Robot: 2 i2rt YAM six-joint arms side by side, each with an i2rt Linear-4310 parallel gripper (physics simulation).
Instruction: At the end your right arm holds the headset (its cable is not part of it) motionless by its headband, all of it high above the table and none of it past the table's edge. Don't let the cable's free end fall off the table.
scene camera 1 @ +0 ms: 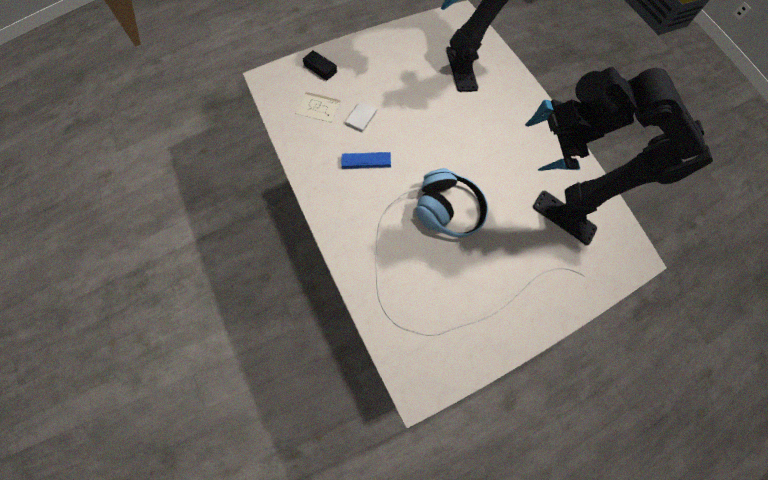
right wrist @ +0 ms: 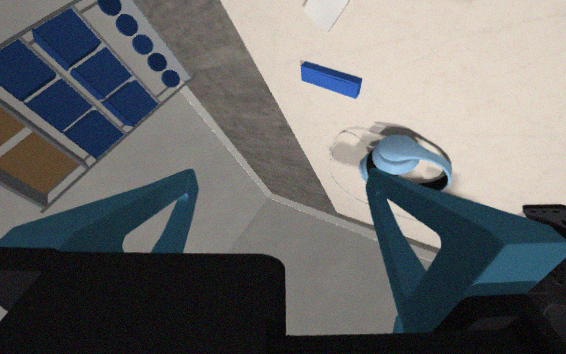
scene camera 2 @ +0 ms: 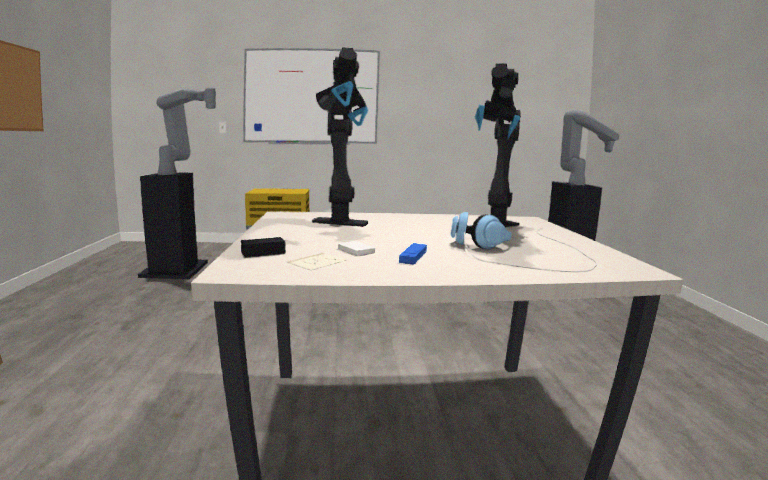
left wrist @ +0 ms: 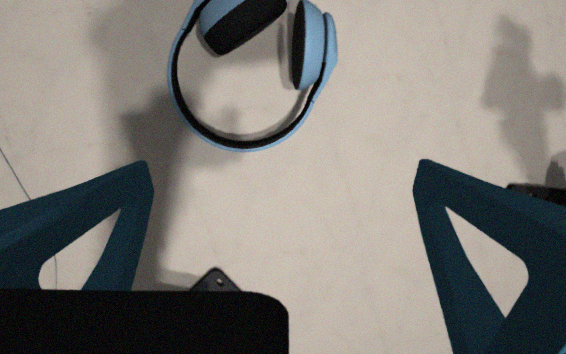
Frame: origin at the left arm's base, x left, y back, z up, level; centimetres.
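Seen in the pictures: left gripper, fingertip midpoint: (scene camera 1: 532, 147) (scene camera 2: 493, 133) (left wrist: 283, 175); right gripper, fingertip midpoint: (right wrist: 282, 178) (scene camera 2: 353, 115); left arm's base at its link origin: (scene camera 1: 564, 218) (right wrist: 560, 233); right arm's base at its link origin: (scene camera 1: 461, 69) (scene camera 2: 340, 222).
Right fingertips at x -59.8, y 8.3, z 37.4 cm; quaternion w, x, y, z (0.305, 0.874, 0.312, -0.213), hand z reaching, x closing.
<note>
Pixels of each thing's top centre, then the offset from my right fingertips to it.
- blue block at its top centre: (right wrist: 327, 82) (scene camera 2: 413, 249) (scene camera 1: 366, 158) dz -35.3, dx +3.0, dy -29.0 cm
- white box at its top centre: (scene camera 2: 356, 245) (scene camera 1: 361, 115) dz -35.9, dx -7.7, dy -17.2 cm
- paper note at its top centre: (scene camera 2: 317, 260) (scene camera 1: 318, 106) dz -37.2, dx -21.3, dy -21.7 cm
- black case at its top centre: (scene camera 2: 262, 240) (scene camera 1: 319, 61) dz -33.9, dx -31.3, dy -8.9 cm
The light-blue headset (scene camera 1: 434, 213) (scene camera 2: 489, 230) (left wrist: 312, 47) (right wrist: 397, 151) lies on the table, its ear cups toward the table's far side from the arms and its headband loop toward the left arm's base. Its thin grey cable (scene camera 1: 430, 335) (scene camera 2: 595, 262) curves across the table; the free end lies on the table near the left arm's base. My left gripper (scene camera 1: 532, 147) (scene camera 2: 494, 132) (left wrist: 283, 175) is open and empty, above the table on the headband side, apart from the headset. My right gripper (scene camera 2: 351, 110) (right wrist: 282, 178) is open and empty, high up; part of it is cut off in scene camera 1.
A blue block (scene camera 1: 365, 160) (scene camera 2: 412, 253) (right wrist: 331, 80) lies near the ear cups. A white box (scene camera 1: 360, 116) (scene camera 2: 356, 247), a paper note (scene camera 1: 318, 107) (scene camera 2: 317, 260) and a black case (scene camera 1: 320, 65) (scene camera 2: 262, 247) lie farther away on the table (scene camera 1: 413, 384) (scene camera 2: 430, 289).
</note>
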